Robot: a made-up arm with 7 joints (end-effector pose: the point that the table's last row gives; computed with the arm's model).
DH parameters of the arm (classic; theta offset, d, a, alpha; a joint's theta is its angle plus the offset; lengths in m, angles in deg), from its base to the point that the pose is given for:
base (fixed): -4.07 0 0 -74.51
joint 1: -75.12 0.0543 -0.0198 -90
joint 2: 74 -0.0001 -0.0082 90
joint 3: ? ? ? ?
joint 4: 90 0.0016 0.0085 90
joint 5: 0 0.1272 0 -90
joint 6: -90 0 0.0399 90
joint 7: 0 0 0 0
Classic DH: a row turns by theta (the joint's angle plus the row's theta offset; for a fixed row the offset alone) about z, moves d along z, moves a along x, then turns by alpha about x.
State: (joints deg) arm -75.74 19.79 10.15 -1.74 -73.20 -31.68 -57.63
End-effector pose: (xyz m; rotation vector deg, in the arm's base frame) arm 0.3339 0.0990 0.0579 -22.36 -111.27 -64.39
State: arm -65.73 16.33 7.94 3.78 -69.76 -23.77 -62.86
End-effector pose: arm 0.3512 0.0896 -0.0133 -24.08 -91.19 -68.56
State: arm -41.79 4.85 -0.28 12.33 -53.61 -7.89 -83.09
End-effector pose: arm 0.3138 0.0398 -0.1899 -30.07 -50.01 -88.98
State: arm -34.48 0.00 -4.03 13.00 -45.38 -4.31 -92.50
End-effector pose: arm 0.2812 0.0124 -0.2318 -31.80 -40.63 -100.29
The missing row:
joint 3: 90 -0.2609 0.0246 -90
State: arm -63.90 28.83 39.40 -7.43 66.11 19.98 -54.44
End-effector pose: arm 0.2855 0.2316 0.0168 53.34 2.90 23.98
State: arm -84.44 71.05 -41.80 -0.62 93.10 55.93 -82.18
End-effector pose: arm 0.2914 0.1810 0.1176 98.59 38.33 48.28
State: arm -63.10 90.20 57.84 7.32 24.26 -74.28 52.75
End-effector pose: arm 0.0526 0.2919 0.1910 -61.90 158.87 -39.12
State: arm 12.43 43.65 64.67 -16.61 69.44 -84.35 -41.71
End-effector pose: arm 0.0361 0.3051 -0.1025 139.21 24.91 -62.72
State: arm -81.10 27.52 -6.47 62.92 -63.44 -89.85 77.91
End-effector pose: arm 0.3929 0.1464 -0.0192 -91.40 -60.13 85.59
